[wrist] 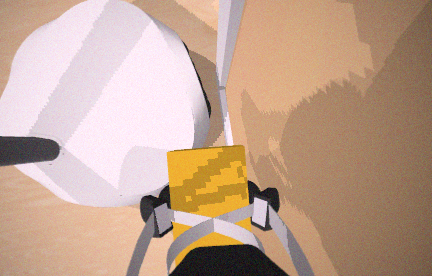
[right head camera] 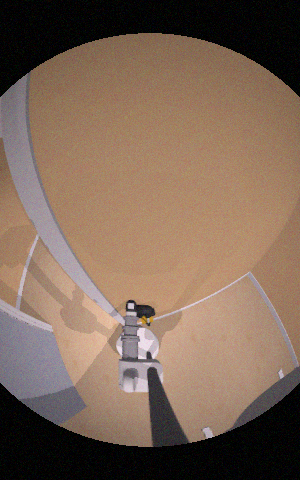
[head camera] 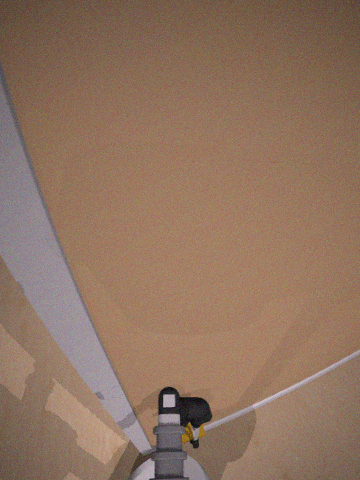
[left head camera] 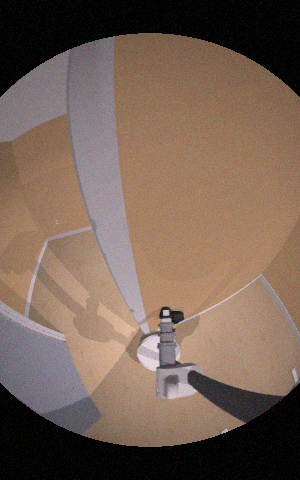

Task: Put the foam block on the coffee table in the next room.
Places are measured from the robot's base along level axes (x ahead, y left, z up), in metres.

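Pixels of known places: gripper, between the fingertips: (wrist: 209, 199) (right head camera: 146, 319) (head camera: 191, 431); robot's base, origin of its link: (wrist: 130, 113) (right head camera: 138, 344) (left head camera: 157, 351).
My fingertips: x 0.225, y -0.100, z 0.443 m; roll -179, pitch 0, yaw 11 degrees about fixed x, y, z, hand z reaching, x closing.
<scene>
For each thing: its top centre in the pictures, then the offset to it from my fingertips. "spot": a spot on its surface instead.
- yellow foam block, centre of its top: (wrist: 210, 207) (head camera: 191, 429) dy +0.003, dx +0.001, dz +0.044 m
- grey panel, a spot on its surface: (left head camera: 40, 375) spot: dy +0.985, dx -0.644, dz +0.154 m
The yellow foam block (wrist: 207, 175) (head camera: 187, 436) is between the two fingertips of my gripper (wrist: 209, 199), which is shut on it. In the wrist view the block sticks out past the fingertips, above the floor, beside my white round base. In the head camera view the dark wrist hides much of the block, and a small yellow part of it also shows in the right head camera view (right head camera: 145, 320). The arm is drawn in close over the base. The coffee table does not show in these views.
A tan wall (head camera: 210, 200) (left head camera: 200, 165) (right head camera: 150, 165) fills the view ahead, close to me. A grey-white door frame post (head camera: 60, 295) (left head camera: 100, 165) (right head camera: 55, 240) stands close at the left, with floor beyond it. A white baseboard (head camera: 300, 382) (left head camera: 230, 301) runs right. A grey panel (left head camera: 40, 375) (right head camera: 30, 370) is at the lower left.
</scene>
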